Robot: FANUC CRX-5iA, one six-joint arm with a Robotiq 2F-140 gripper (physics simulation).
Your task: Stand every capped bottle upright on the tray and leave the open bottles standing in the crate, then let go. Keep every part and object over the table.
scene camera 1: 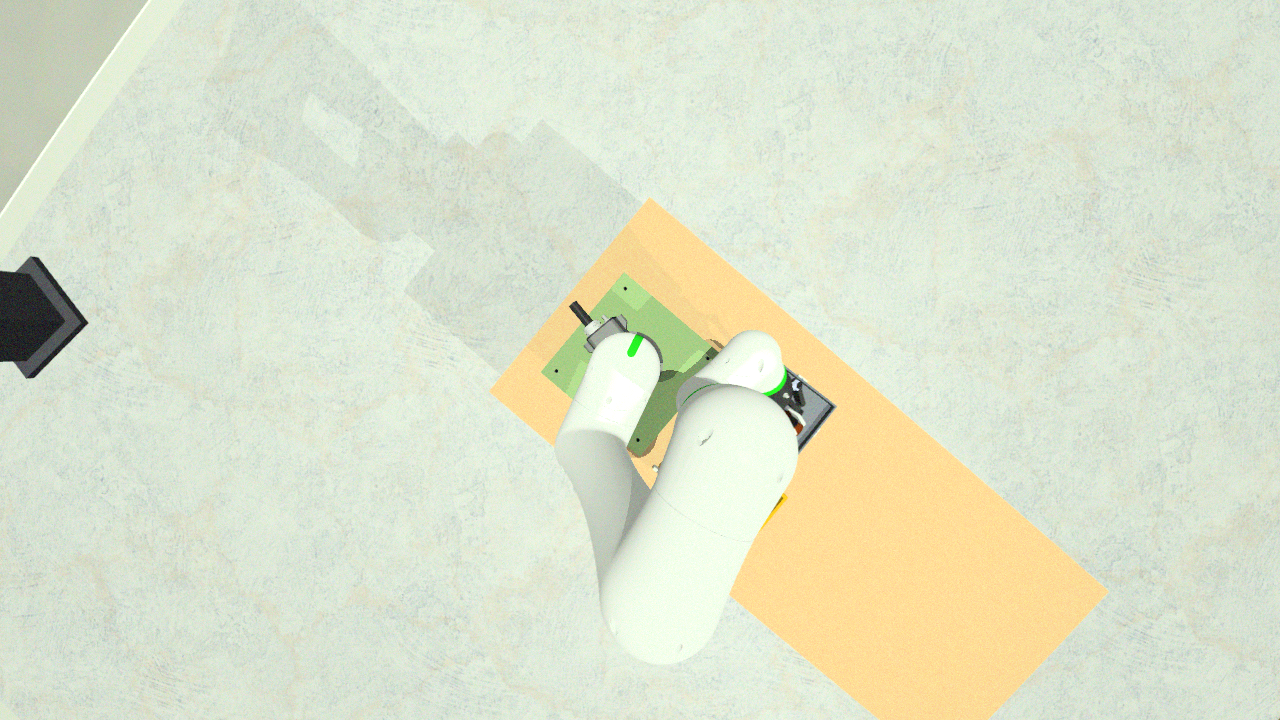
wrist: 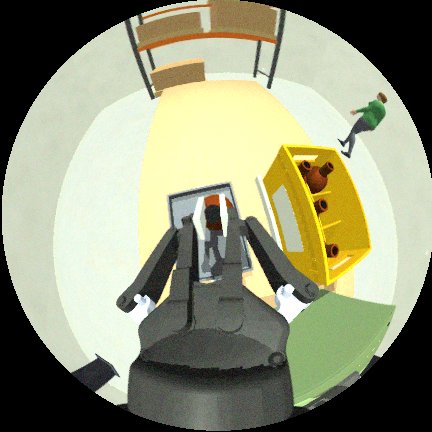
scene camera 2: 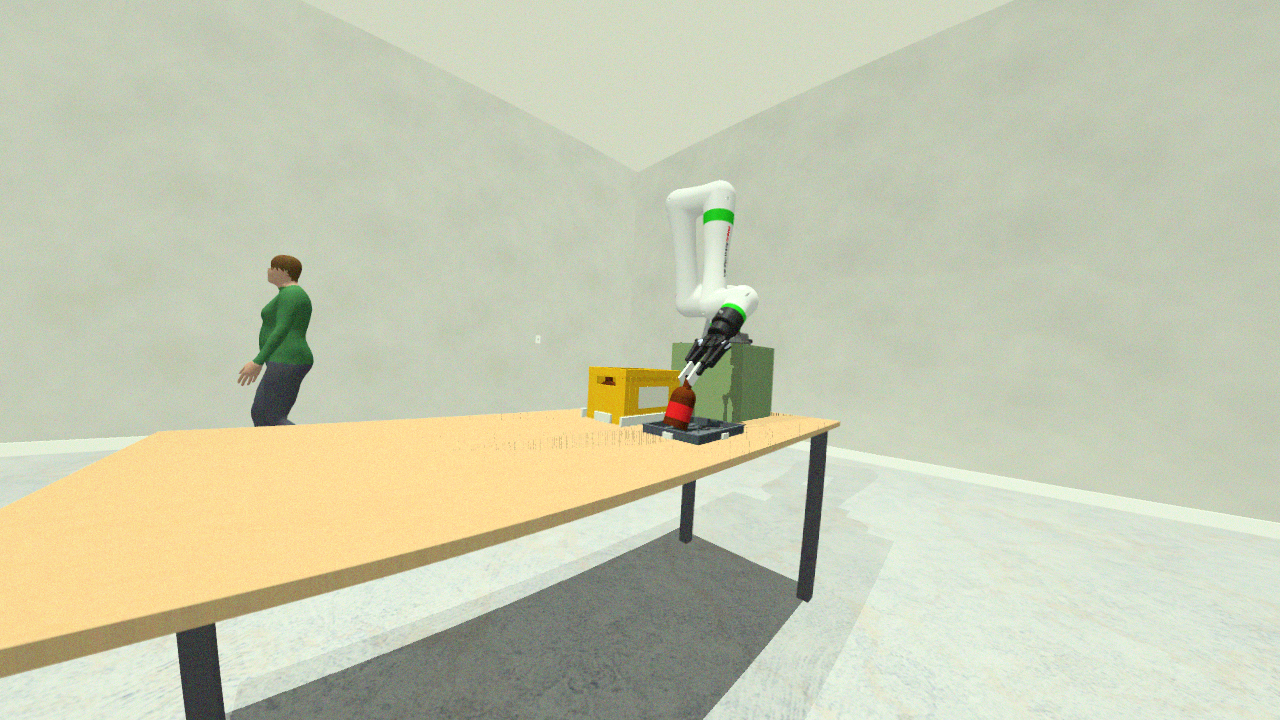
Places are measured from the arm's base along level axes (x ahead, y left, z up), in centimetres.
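Pixels of known places: gripper, between the fingertips: (scene camera 1: 796, 426) (wrist: 212, 203) (scene camera 2: 685, 381).
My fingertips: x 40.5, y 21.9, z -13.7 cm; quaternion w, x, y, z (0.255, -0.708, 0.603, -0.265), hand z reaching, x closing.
Note:
Behind a point stands the place of what it marks.
A brown bottle with a red label (scene camera 2: 679, 409) {y 24.1, x 44.1, z -21.4 cm} (wrist: 213, 201) {y 21.8, x 41.4, z -15.2 cm} has a dark cap in the wrist view. It leans slightly at the left part of the dark tray (scene camera 2: 700, 438) {y 36.1, x 47.0, z -26.9 cm} (wrist: 186, 206) {y 30.4, x 44.7, z -28.0 cm} (scene camera 1: 816, 408) {y 31.7, x 45.2, z -28.0 cm}; whether its base rests fully on the tray cannot be told. My gripper (scene camera 2: 689, 374) {y 21.9, x 40.5, z -13.7 cm} (wrist: 212, 203) {y 21.9, x 40.5, z -13.7 cm} is shut on its capped neck, reaching down at a slant. The yellow crate (scene camera 2: 606, 404) {y 0.0, x 54.3, z -22.9 cm} (wrist: 361, 215) {y -13.0, x 38.1, z -11.7 cm} (scene camera 1: 785, 498) {y 7.7, x 52.4, z -11.0 cm} holds several brown bottles, among them one bottle (wrist: 316, 178) {y -3.7, x 49.0, z -16.6 cm} with a leaning neck, another (wrist: 321, 205) {y 1.5, x 40.1, z -12.3 cm} and a nearer one (wrist: 332, 250) {y -0.1, x 31.6, z -12.3 cm}. Their necks look open. The arm hides most of the crate in scene camera 1.
The green pedestal (scene camera 2: 751, 385) {y 15.6, x 1.2, z -15.4 cm} (wrist: 340, 340) {y 0.8, x 15.7, z -6.0 cm} stands beside the crate and tray. White strips (scene camera 2: 646, 419) {y 7.5, x 43.4, z -27.1 cm} lie along the crate's foot. The table (scene camera 2: 358, 501) {y 43.4, x 114.6, z -28.5 cm} (scene camera 1: 930, 573) {y 27.0, x 106.4, z -28.5 cm} has an edge near the tray. A person in green (scene camera 2: 286, 331) (wrist: 371, 115) is beyond the table.

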